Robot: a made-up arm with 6 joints.
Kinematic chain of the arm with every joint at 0, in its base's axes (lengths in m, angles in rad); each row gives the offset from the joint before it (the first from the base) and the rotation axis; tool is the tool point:
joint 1: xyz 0 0 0.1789 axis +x
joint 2: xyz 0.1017 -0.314 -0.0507 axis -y
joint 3: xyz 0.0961 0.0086 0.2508 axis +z
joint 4: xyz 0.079 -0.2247 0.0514 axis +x
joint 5: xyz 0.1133 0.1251 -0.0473 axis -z
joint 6: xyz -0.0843 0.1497 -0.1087 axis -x
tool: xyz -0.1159 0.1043 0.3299
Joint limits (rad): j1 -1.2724..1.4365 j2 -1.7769..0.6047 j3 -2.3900..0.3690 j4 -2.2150..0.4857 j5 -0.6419..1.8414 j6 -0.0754..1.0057
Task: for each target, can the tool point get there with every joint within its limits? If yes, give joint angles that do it. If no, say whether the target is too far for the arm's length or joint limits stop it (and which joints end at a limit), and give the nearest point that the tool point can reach.
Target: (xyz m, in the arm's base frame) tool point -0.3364 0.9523 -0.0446
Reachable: no: joint limits stop it (at a limit: joint 1, joint 2, joint 3, joint 6) | nearest point -0.1360 0.7353 -0.1390 | short by 0.310 m
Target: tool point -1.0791 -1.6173 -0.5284
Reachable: no: too far | nearest point -0.3535 -0.8635 -0.1988 | short by 1.097 m
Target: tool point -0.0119 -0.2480 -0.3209
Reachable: yes | joints 0.5805 0.1805 -2.1664 -1.6076 0.7789 0.2614
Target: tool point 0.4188 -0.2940 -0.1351
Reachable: yes | joints -0.3252 -1.3012 -0.9583 -0.3028 0.2060 0.5029
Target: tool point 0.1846 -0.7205 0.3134
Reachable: yes | joints -0.5711 -0.3184 -0.9115 -1.8046 0.9494 0.1757
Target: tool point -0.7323 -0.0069 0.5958
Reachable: no: joint limits stop it (at a limit: joint 1, joint 3, joint 4, joint 6) | nearest point -0.6108 -0.0305 0.5899 | short by 0.124 m
